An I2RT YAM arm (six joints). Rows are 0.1 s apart.
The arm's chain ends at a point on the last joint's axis. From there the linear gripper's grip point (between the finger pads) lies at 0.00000 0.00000 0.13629 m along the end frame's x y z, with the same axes.
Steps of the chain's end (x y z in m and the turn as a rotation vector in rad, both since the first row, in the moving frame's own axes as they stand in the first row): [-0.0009 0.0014 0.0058 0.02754 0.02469 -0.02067]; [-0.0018 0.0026 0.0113 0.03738 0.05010 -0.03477]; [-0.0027 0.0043 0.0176 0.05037 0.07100 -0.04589]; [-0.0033 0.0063 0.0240 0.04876 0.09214 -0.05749]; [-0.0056 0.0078 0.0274 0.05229 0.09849 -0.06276]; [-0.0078 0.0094 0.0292 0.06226 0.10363 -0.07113]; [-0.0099 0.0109 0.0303 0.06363 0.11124 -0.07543]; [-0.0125 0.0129 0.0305 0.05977 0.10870 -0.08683]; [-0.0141 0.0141 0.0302 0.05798 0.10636 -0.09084]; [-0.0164 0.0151 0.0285 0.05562 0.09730 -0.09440]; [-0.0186 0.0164 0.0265 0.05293 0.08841 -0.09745]
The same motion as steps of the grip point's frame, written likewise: [0.0024 -0.0024 0.0057 0.02754 0.02469 -0.02067]; [0.0049 -0.0026 0.0110 0.03738 0.05010 -0.03477]; [0.0068 -0.0028 0.0171 0.05037 0.07100 -0.04589]; [0.0090 -0.0007 0.0233 0.04876 0.09214 -0.05749]; [0.0076 0.0003 0.0266 0.05229 0.09849 -0.06276]; [0.0060 0.0004 0.0282 0.06226 0.10363 -0.07113]; [0.0049 0.0017 0.0292 0.06363 0.11124 -0.07543]; [0.0019 0.0041 0.0295 0.05977 0.10870 -0.08683]; [0.0000 0.0056 0.0292 0.05798 0.10636 -0.09084]; [-0.0035 0.0069 0.0276 0.05562 0.09730 -0.09440]; [-0.0069 0.0086 0.0258 0.05293 0.08841 -0.09745]
